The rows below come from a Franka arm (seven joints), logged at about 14 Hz.
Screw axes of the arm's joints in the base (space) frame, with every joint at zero. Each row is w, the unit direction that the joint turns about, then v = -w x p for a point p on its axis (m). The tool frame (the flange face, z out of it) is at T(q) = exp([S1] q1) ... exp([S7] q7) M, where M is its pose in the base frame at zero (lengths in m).
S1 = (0, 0, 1, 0, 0, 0)
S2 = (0, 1, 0, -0.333, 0, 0)
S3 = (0, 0, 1, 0, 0, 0)
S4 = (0, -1, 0, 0.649, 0, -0.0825)
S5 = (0, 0, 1, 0, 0, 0)
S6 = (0, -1, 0, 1.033, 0, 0)
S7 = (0, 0, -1, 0, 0.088, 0)
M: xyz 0.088 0 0.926 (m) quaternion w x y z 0 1 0 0
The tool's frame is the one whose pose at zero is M.
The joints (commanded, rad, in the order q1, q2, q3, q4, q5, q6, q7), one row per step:
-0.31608 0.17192 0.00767 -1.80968 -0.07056 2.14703 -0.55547
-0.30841 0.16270 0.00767 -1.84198 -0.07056 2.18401 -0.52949
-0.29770 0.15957 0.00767 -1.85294 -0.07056 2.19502 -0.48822
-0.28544 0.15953 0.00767 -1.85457 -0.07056 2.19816 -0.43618
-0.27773 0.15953 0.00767 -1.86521 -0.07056 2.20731 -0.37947
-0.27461 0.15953 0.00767 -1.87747 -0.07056 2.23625 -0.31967
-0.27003 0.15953 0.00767 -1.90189 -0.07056 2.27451 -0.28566
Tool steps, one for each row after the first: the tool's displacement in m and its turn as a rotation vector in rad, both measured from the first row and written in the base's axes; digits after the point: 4 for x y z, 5 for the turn. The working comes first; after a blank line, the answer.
Tool pose at each row, in the base's axes (x y z in m, rotation vector in rad; the steps are taken from these numbers as rounded here):
0.5944 -0.1927 0.4616 2.98171 0.42078 0.18822
0.5927 -0.1868 0.4554 2.98099 0.39574 0.21092
0.5934 -0.1799 0.4531 2.98865 0.35126 0.22062
0.5956 -0.1726 0.4527 2.99869 0.29233 0.22907
0.5958 -0.1676 0.4485 3.01033 0.22008 0.23324
0.5967 -0.1656 0.4456 3.01365 0.13652 0.26306
0.5962 -0.1621 0.4378 3.01388 0.09495 0.28698

-0.0017 0.0059 -0.0062 0.00063 -0.01623 -0.01551
-0.0010 0.0128 -0.0085 0.00629 -0.02370 -0.04466
0.0012 0.0201 -0.0089 0.01398 -0.03061 -0.08335
0.0014 0.0251 -0.0131 0.02326 -0.03500 -0.13084
0.0023 0.0271 -0.0160 0.03038 -0.05763 -0.18438
0.0018 0.0306 -0.0238 0.03508 -0.07483 -0.21051

